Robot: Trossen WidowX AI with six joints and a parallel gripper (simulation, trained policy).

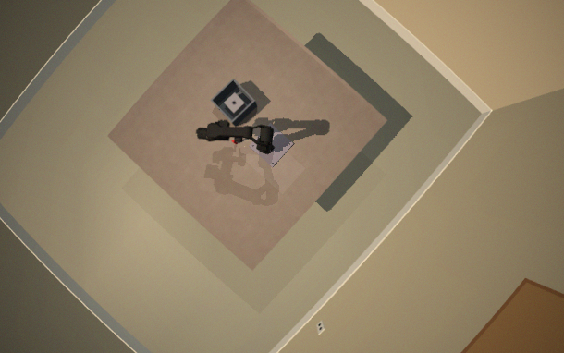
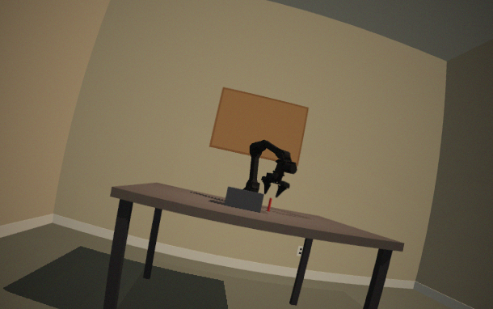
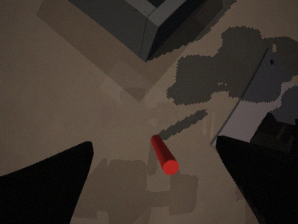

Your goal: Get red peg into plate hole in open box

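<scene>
Now: gripper tip 3 cm past the red peg, 1 cm to the right of it and 5 cm above it. From my gripper tip the other things lie so: plate (14 cm ahead, 16 cm to the right, 5 cm below); then dark box (14 cm ahead, 16 cm to the right, 7 cm below).
</scene>
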